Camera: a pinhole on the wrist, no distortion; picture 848 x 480 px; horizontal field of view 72.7 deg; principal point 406.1 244.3 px. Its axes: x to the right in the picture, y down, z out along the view. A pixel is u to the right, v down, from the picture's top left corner.
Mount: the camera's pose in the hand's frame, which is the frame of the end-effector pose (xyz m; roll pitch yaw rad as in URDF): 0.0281 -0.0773 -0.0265 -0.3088 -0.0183 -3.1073
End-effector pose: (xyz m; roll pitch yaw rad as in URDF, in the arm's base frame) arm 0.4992 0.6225 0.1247 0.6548 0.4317 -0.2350
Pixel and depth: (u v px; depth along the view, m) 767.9 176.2 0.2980
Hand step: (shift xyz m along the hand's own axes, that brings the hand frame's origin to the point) -0.1515 -0.1405 0.2715
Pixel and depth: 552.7 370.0 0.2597
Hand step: -0.0292 -0.2122 0.2049
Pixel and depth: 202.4 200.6 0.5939
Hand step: 0.2532 -0.2072 0.5491
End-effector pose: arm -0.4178 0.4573 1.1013 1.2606 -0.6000 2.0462
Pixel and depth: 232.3 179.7 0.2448
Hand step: 0.1080 -0.1228 0.2137
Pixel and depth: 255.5 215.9 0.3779
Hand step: 0.1368 -0.1707 0.3373
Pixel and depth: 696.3 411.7 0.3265
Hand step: -0.1246 -0.2723 0.2587
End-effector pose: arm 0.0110 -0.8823 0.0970 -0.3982 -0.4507 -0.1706
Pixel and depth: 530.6 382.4 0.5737
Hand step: -0.0761 -0.3864 0.4805
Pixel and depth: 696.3 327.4 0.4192
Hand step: -0.1696 -0.2692 0.3583
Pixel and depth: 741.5 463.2 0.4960
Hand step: -0.2415 -0.4170 0.3940
